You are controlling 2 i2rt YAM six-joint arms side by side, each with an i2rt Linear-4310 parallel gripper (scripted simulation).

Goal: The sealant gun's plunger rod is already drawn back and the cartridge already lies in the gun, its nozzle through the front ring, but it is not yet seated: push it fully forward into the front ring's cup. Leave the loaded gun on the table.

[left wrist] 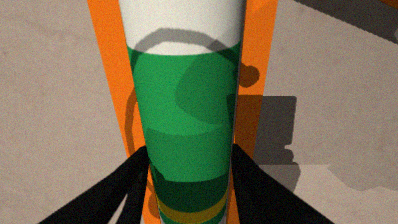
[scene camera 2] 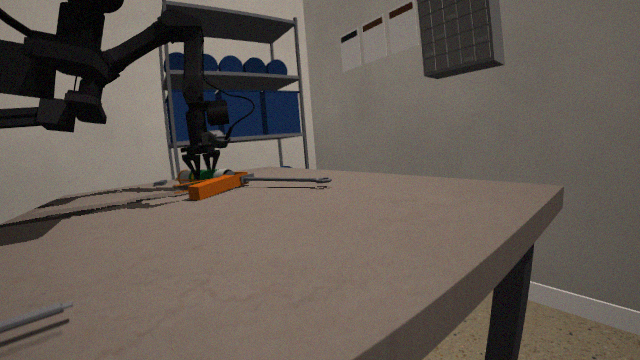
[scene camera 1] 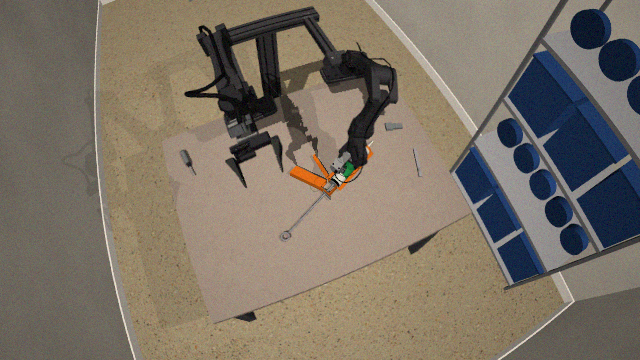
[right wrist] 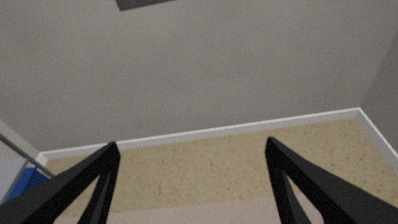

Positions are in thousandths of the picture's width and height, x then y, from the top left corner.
Scene:
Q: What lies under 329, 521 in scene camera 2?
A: An orange sealant gun.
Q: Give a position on an orange sealant gun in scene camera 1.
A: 465, 479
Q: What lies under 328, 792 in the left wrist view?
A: My left gripper.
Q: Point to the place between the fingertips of my right gripper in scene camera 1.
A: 413, 499

